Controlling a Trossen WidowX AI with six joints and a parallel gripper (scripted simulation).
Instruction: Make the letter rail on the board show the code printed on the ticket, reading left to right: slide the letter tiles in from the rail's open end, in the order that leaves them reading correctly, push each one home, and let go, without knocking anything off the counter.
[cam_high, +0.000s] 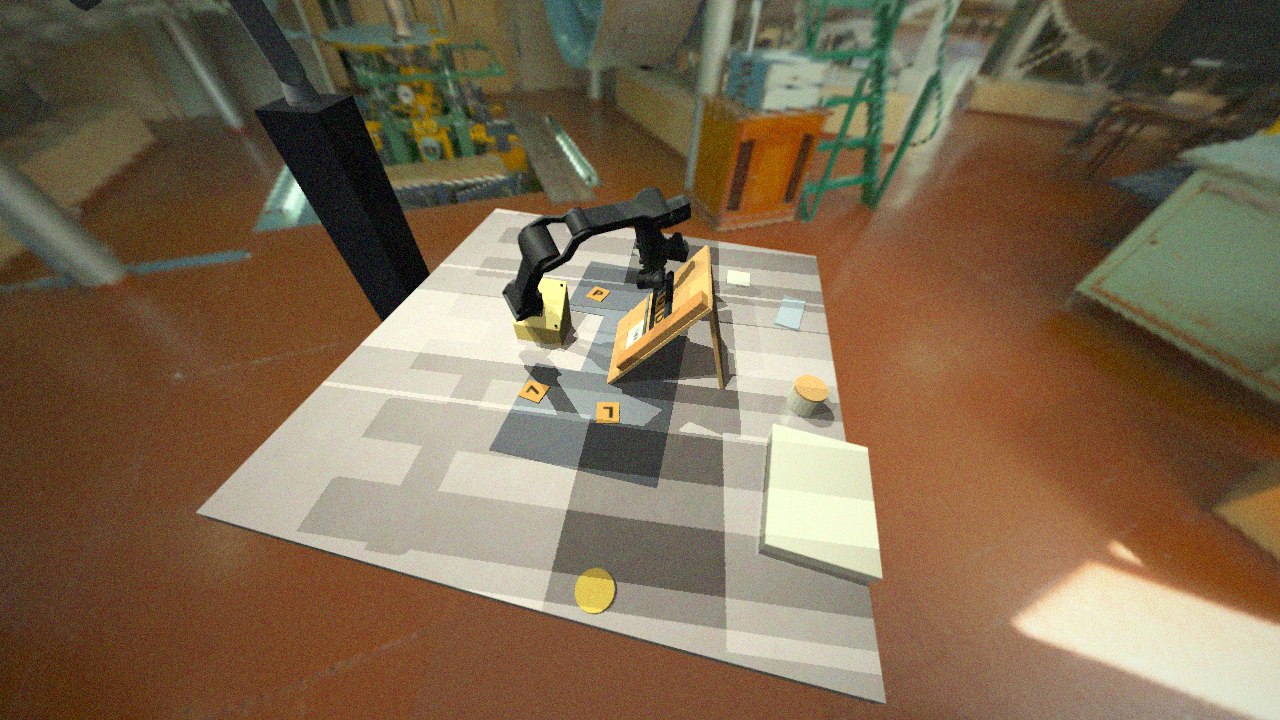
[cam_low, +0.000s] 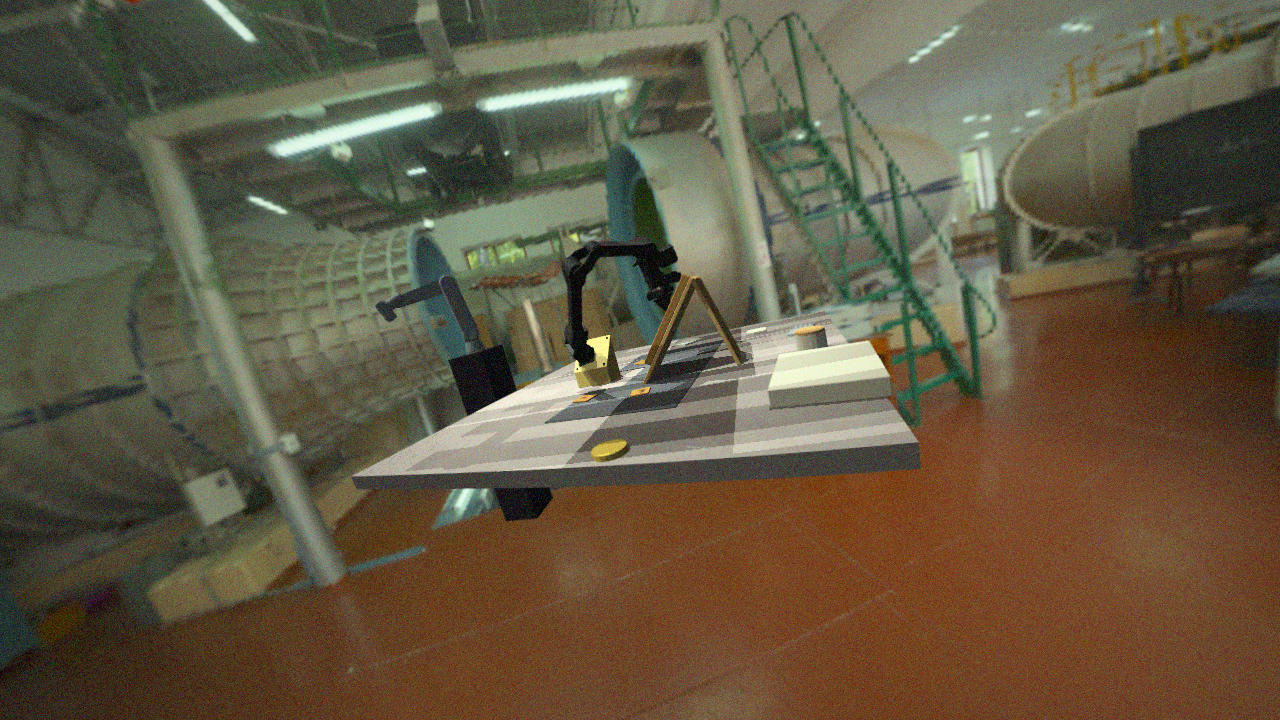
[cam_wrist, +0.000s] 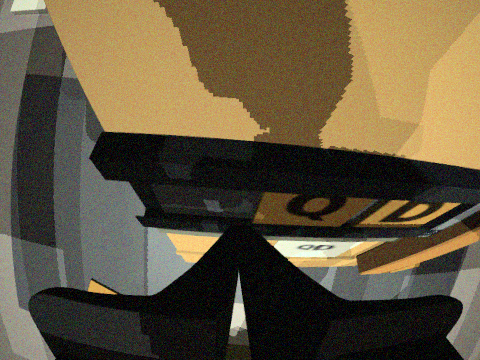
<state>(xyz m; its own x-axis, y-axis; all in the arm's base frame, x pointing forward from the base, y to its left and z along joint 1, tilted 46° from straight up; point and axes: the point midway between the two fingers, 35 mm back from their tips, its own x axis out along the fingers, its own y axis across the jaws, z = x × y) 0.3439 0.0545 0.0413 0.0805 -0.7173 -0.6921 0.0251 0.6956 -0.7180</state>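
My gripper tip is 90 mm above the white ticket, 80 mm to the left of it and 50 mm past it. Also, from my gripper tip: mat 180 mm below, 140 mm behind, 40 mm to the right; then cream block 450 mm to the right, 370 mm ahead, 160 mm below; then yellow disc 650 mm to the right, 170 mm below, 70 mm behind.
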